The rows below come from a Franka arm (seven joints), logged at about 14 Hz.
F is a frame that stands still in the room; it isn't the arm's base.
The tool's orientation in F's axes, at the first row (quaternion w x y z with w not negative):
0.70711 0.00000 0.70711 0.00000
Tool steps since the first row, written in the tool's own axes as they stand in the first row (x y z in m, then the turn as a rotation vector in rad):
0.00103 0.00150 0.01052 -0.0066 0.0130 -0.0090
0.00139 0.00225 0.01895 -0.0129 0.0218 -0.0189
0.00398 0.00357 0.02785 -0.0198 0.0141 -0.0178
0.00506 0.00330 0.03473 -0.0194 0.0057 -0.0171
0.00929 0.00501 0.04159 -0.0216 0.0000 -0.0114
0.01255 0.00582 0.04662 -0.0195 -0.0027 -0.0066
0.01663 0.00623 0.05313 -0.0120 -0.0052 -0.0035
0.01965 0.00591 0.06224 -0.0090 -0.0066 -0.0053
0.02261 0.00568 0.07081 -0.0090 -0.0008 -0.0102
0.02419 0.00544 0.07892 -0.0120 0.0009 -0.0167
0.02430 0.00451 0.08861 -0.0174 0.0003 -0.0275
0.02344 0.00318 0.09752 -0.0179 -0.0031 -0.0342
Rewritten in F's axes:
0.01052 0.00150 -0.00103 -0.0090 0.0130 0.0066
0.01895 0.00225 -0.00139 -0.0189 0.0218 0.0129
0.02785 0.00357 -0.00398 -0.0178 0.0141 0.0198
0.03473 0.00330 -0.00506 -0.0171 0.0057 0.0194
0.04159 0.00501 -0.00929 -0.0114 0.0000 0.0216
0.04662 0.00582 -0.01255 -0.0066 -0.0027 0.0195
0.05313 0.00623 -0.01663 -0.0035 -0.0052 0.0120
0.06224 0.00591 -0.01965 -0.0053 -0.0066 0.0090
0.07081 0.00568 -0.02261 -0.0102 -0.0008 0.0090
0.07892 0.00544 -0.02419 -0.0167 0.0009 0.0120
0.08861 0.00451 -0.02430 -0.0275 0.0003 0.0174
0.09752 0.00318 -0.02344 -0.0342 -0.0031 0.0179

